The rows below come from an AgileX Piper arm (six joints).
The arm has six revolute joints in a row. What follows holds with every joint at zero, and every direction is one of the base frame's.
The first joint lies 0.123 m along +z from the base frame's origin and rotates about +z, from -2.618 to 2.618 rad.
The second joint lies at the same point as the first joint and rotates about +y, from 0 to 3.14 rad.
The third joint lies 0.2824 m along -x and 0.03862 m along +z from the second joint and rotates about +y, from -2.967 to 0 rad.
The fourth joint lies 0.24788 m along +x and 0.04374 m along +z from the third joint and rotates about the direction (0.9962, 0, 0.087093), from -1.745 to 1.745 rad.
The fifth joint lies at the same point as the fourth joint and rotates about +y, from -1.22 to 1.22 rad.
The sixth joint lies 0.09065 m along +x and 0.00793 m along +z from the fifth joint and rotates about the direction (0.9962, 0, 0.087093), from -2.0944 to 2.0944 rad.
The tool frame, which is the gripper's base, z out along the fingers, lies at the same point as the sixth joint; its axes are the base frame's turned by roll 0, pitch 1.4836 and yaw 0 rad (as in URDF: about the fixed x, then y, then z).
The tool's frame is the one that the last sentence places.
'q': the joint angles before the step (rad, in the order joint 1, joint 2, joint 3, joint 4, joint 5, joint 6). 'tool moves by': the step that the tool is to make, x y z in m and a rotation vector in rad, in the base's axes. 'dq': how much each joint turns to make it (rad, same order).
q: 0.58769, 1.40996, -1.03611, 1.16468, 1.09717, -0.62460
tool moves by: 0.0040, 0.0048, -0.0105, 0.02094, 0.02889, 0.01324
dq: -0.00001, 0.03653, 0.01529, 0.05067, 0.00662, -0.05056
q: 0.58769, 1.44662, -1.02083, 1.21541, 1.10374, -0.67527
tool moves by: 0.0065, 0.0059, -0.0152, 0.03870, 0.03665, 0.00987
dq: -0.00387, 0.05363, 0.02271, 0.08059, 0.00970, -0.08247
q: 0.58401, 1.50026, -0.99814, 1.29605, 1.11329, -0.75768
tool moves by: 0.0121, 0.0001, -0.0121, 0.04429, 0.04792, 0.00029
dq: -0.03272, 0.05831, 0.00601, 0.07053, 0.04412, -0.06602
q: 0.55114, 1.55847, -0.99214, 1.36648, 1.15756, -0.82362
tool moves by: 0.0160, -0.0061, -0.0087, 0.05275, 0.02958, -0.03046
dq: -0.05277, 0.04770, 0.00328, 0.06682, 0.03925, -0.06422
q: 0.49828, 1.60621, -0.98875, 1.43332, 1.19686, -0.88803
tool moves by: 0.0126, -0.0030, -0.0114, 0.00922, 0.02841, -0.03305
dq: -0.02975, 0.04531, 0.00021, 0.02984, 0.00533, -0.02735
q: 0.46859, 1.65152, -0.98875, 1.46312, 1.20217, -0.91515
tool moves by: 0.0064, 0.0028, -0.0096, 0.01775, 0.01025, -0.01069
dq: -0.00225, 0.03943, 0.00000, 0.03654, 0.00105, -0.04129
